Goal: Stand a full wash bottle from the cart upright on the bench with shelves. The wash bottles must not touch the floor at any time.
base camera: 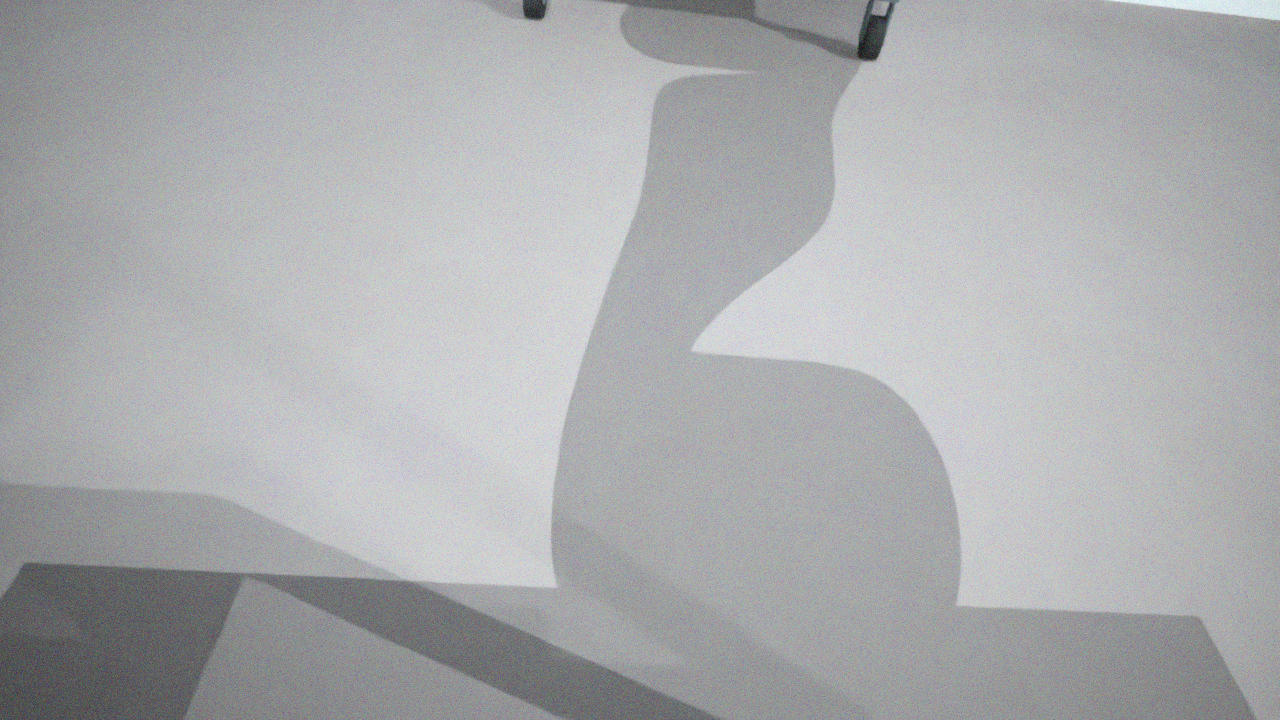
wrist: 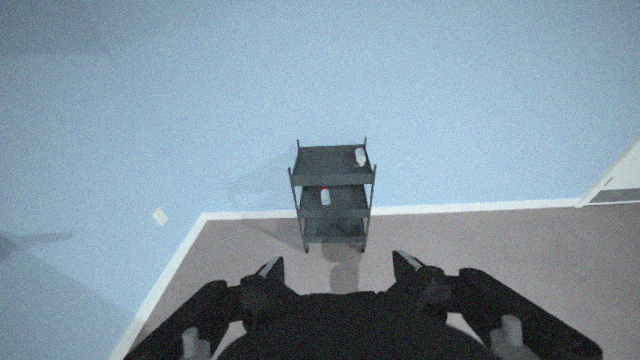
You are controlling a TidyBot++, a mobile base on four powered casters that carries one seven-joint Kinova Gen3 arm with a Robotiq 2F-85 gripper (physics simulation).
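Places are measured from the arm's base along level axes (x ahead, y left, z up), in millimetres.
Pixels of known places: gripper, fingertip midpoint: point(wrist: 338, 266).
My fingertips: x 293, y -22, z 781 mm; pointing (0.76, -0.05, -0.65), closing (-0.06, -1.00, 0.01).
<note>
For each thing: its top centre in the pictures, then the offset to it from my fingertips. "spot": a spot on its surface instead. Level surfaces: height alone.
- white wash bottle at its top centre: point(wrist: 359, 153) 452 mm down, 937 mm ahead, 255 mm right
- white bottle at a spot on its surface: point(wrist: 325, 196) spot: 721 mm down, 882 mm ahead, 28 mm right
- grey floor at its surface level: 1178 mm down
- wall plate at its top centre: point(wrist: 155, 210) 721 mm down, 894 mm ahead, 1141 mm left
The dark grey three-tier cart point(wrist: 332, 179) stands against the blue wall, ahead of my gripper and well apart from it. A white wash bottle point(wrist: 360, 156) is on its top tray at the right side, apparently lying down with its nozzle end toward the near rim. Another white bottle point(wrist: 325, 196) with a red tip looks upright on the middle tray, left of centre. How full either is cannot be told. My gripper point(wrist: 338, 266) is open, with nothing between its fingers. The bench with shelves does not show in either view.
In the base view, two cart wheels point(base camera: 534, 8) point(base camera: 870, 40) show at the top edge, on the grey floor point(base camera: 358, 223). Shadows of the arm and base fall across it. In the wrist view, a white-framed panel point(wrist: 617, 182) is at the right and a wall plate point(wrist: 160, 216) at the left.
</note>
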